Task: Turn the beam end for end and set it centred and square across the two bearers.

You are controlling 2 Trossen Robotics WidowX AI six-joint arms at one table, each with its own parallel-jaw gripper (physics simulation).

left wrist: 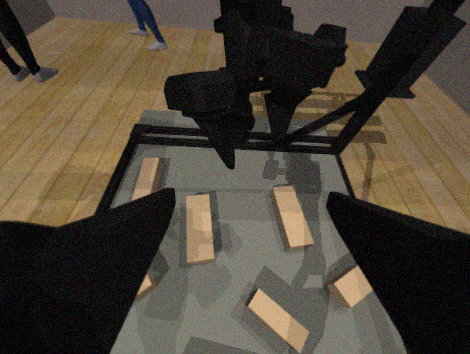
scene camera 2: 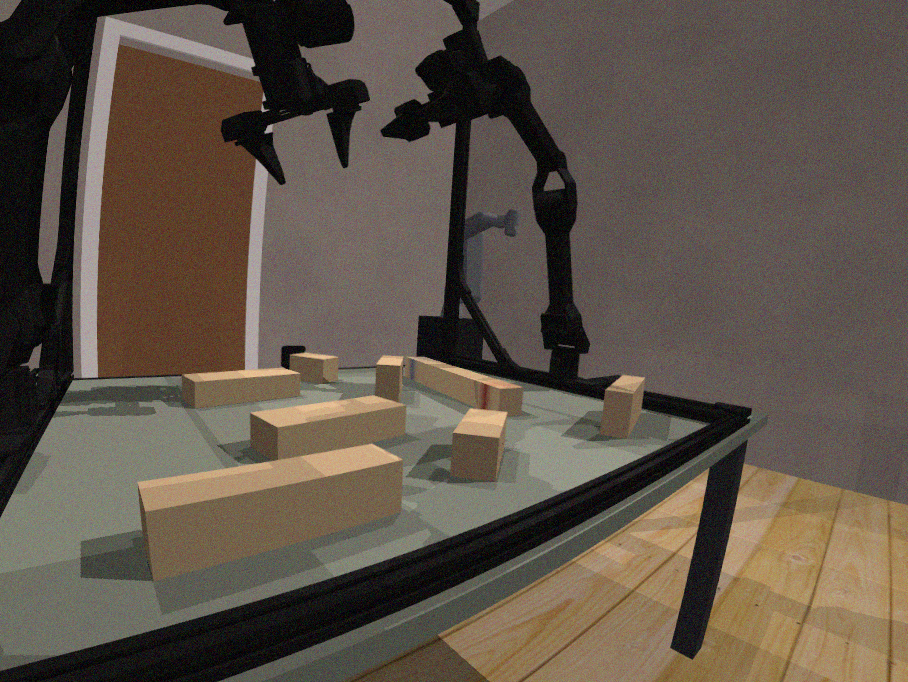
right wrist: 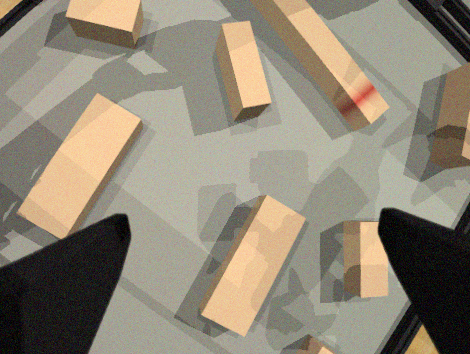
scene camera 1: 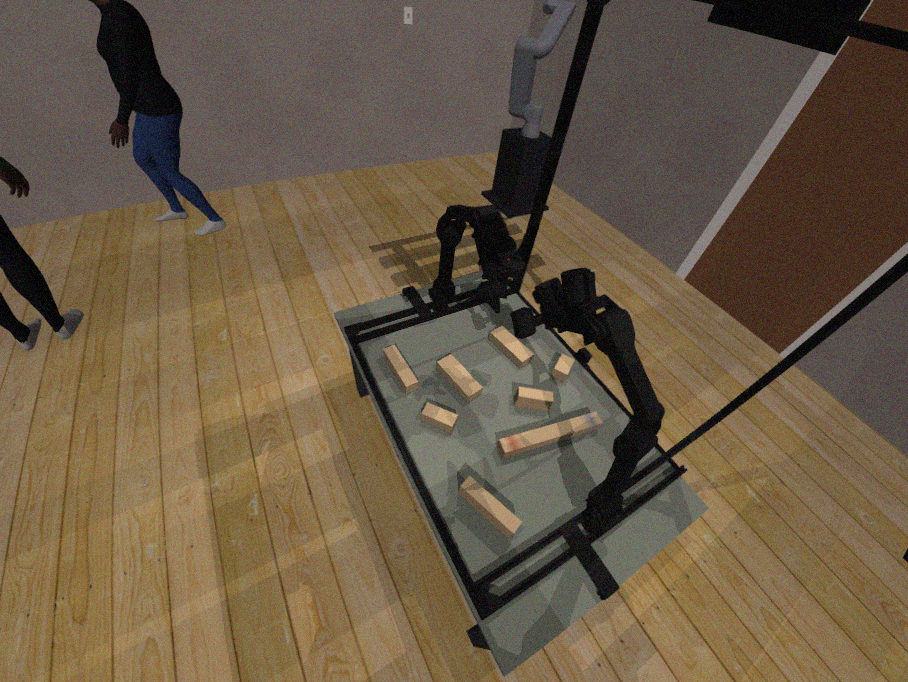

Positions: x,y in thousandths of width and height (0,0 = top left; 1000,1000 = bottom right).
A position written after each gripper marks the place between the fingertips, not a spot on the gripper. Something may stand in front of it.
The left gripper shows in the left wrist view (535,558), in scene camera 2 (439,184) and in scene camera 1 (580,454); in the right wrist view it is out of frame. The right gripper shows in the left wrist view (546,442), in scene camera 2 (345,259), in the right wrist view (541,631) and in scene camera 1 (552,448). A beam shows in scene camera 2 (531,576), in the right wrist view (659,112) and in scene camera 1 (580,647); in the left wrist view it is out of frame.
